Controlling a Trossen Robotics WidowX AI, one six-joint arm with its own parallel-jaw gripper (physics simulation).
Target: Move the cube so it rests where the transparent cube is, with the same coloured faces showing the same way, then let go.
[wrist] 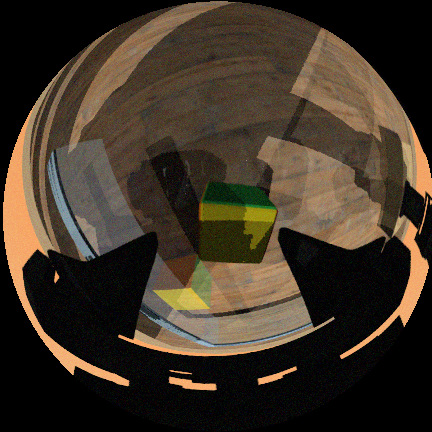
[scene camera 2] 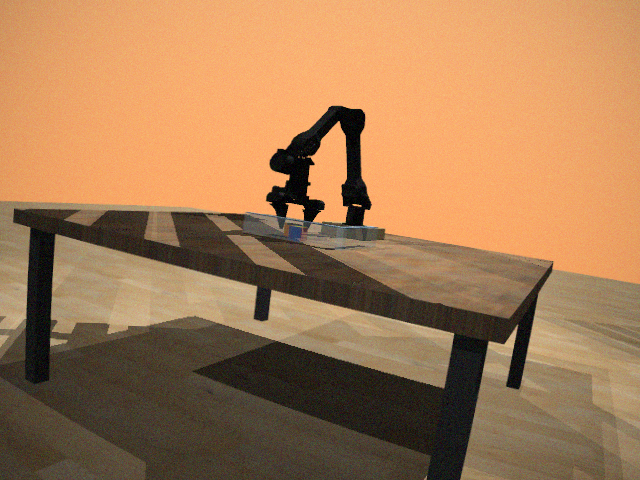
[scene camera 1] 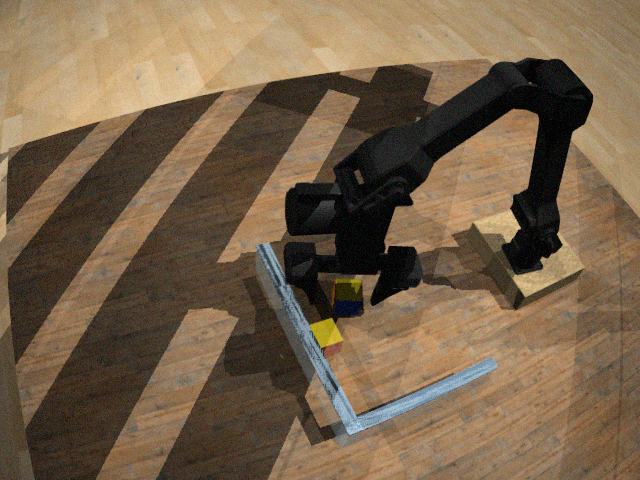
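Seen in the pictures: gripper, fingertip midpoint: (wrist: 218, 236) (scene camera 1: 342, 303); arm's base, link origin: (scene camera 2: 354, 225) (scene camera 1: 522, 257).
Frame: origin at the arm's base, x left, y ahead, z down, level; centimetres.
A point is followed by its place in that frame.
Observation:
The cube (scene camera 1: 348, 298) {x 1.3, y 32.5, z 0.2 cm} (scene camera 2: 295, 233) (wrist: 235, 242) {x -0.1, y 32.0, z 0.2 cm} stands on the table. It has yellow on top, blue in front and orange at the left in scene camera 1; the wrist view shows its green side. The transparent cube (scene camera 1: 326, 334) {x 6.4, y 37.2, z 0.1 cm} (wrist: 182, 299) {x 6.0, y 37.2, z 0.2 cm} is lower left of it in scene camera 1, close inside the wall, yellow on top and reddish in front; its green side faces right in the wrist view. My gripper (scene camera 1: 351, 308) {x 0.7, y 33.1, z 2.1 cm} (scene camera 2: 294, 226) {x 0.7, y 33.1, z 2.1 cm} (wrist: 218, 236) {x 0.7, y 33.1, z 2.1 cm} is open and low, fingers on either side of the cube, which is nearer the right finger in the wrist view.
A see-through wall with a pale blue rim (scene camera 1: 330, 383) {x 14.8, y 39.2, z -1.9 cm} (scene camera 2: 258, 224) {x -3.9, y 43.2, z 1.1 cm} (wrist: 61, 205) {x -5.3, y 42.3, z -1.8 cm} forms an L around the left and front of the cubes. One finger is close to its long side. The arm's base stands on a pale wooden block (scene camera 1: 550, 279) (scene camera 2: 375, 234). Dark shadows cross the table.

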